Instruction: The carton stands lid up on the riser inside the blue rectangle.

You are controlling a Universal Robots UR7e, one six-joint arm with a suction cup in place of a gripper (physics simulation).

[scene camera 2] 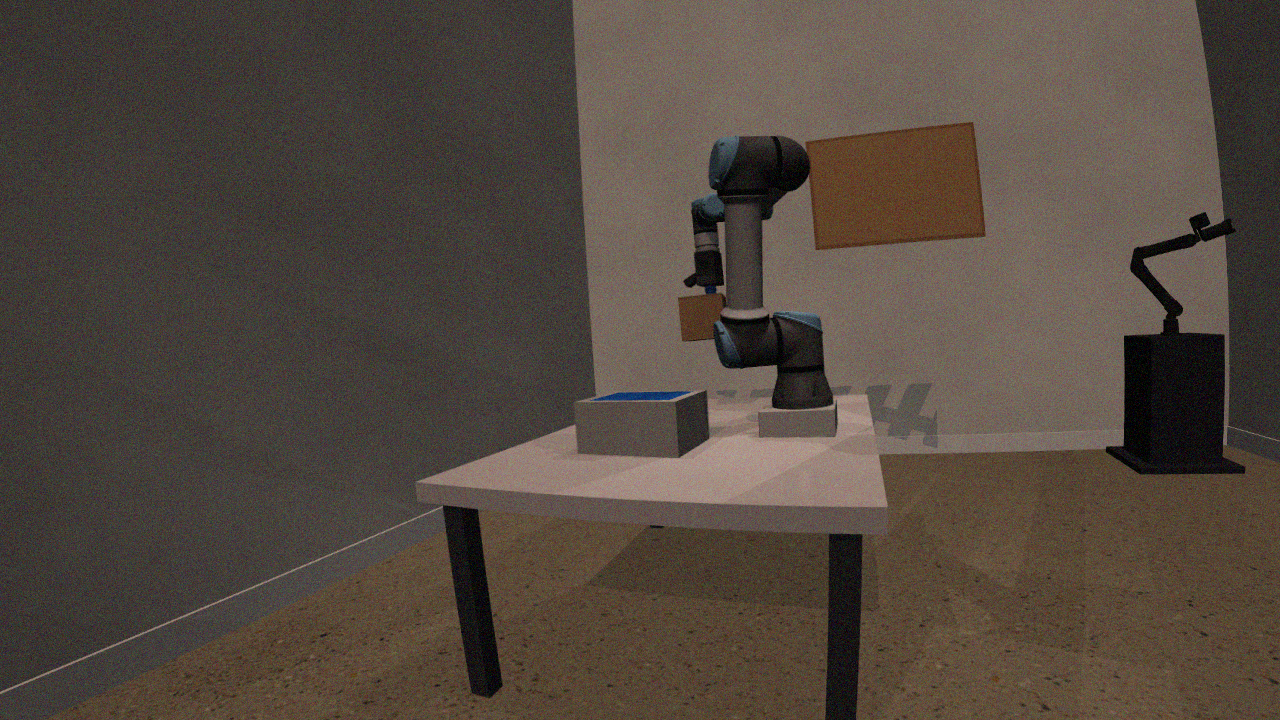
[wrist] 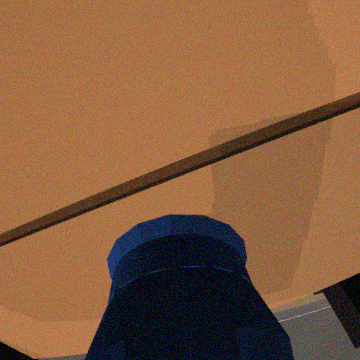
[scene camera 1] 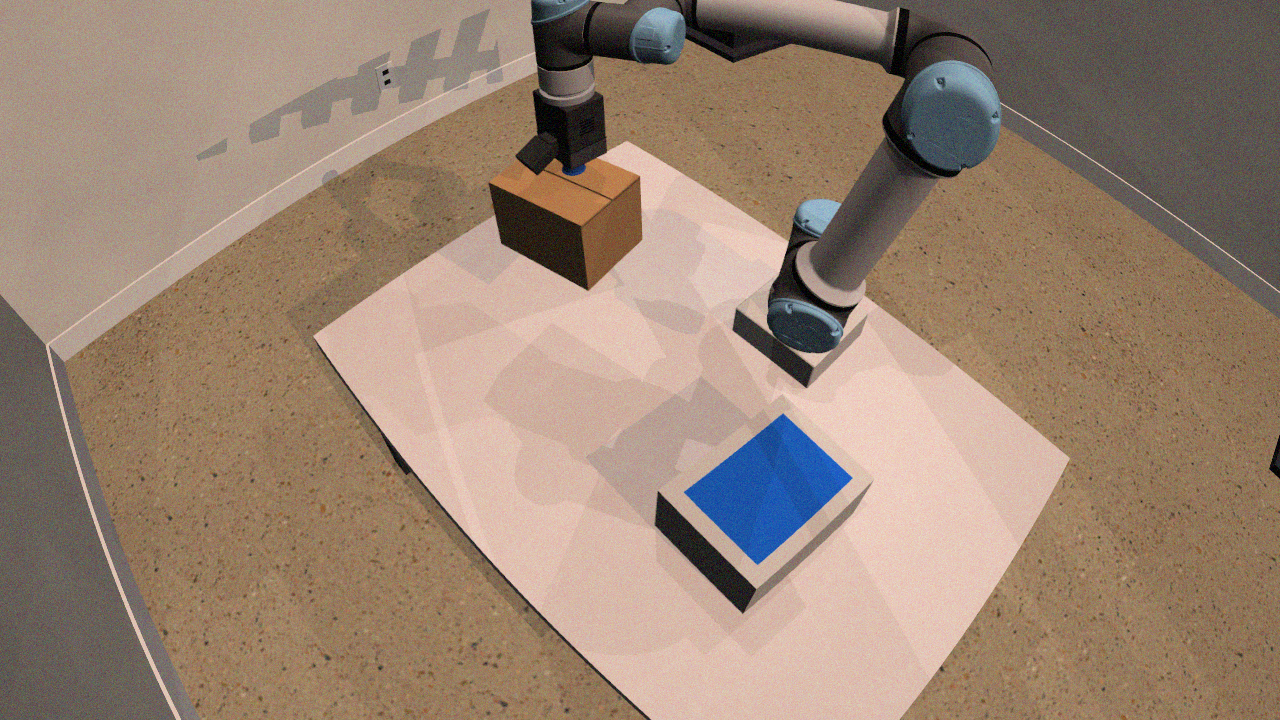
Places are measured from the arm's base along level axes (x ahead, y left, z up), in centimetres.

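Pixels of known places: hand at its tool point: (wrist: 177, 235) (scene camera 1: 574, 174); arm's base at its link origin: (scene camera 2: 802, 404).
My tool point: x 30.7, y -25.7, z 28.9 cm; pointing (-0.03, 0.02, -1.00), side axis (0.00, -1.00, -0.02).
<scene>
Ahead of a thing's pixels: the offset from my tool point to its top centre. Level surfaces: height alone.
The brown carton @(dx +2.4, dy +0.9, dz +1.6 cm) (scene camera 1: 565, 219) (scene camera 2: 700, 317) (wrist: 125, 100) hangs in the air above the far part of the table, its seamed lid facing up. It looks about level, perhaps slightly tilted. My suction gripper (scene camera 1: 574, 170) (scene camera 2: 710, 290) (wrist: 177, 225) is on the carton's lid, a little to one side of the seam, and holds it. The blue rectangle @(dx +2.7, dy +47.4, dz -23.3 cm) (scene camera 1: 769, 488) (scene camera 2: 644, 395) lies on top of the grey riser @(dx +2.7, dy +47.4, dz -23.3 cm) (scene camera 1: 702, 550) (scene camera 2: 626, 428), at the near part of the table. The carton is well apart from the riser. The riser does not show in the wrist view.
The pale table @(dz -35.3 cm) (scene camera 1: 501, 447) (scene camera 2: 760, 479) carries the riser and the arm's base block (scene camera 1: 771, 344) (scene camera 2: 796, 420). The base stands between the carton's side and the riser's side, near one long edge. A black pedestal (scene camera 2: 1172, 402) with a small arm stands on the floor away from the table.
</scene>
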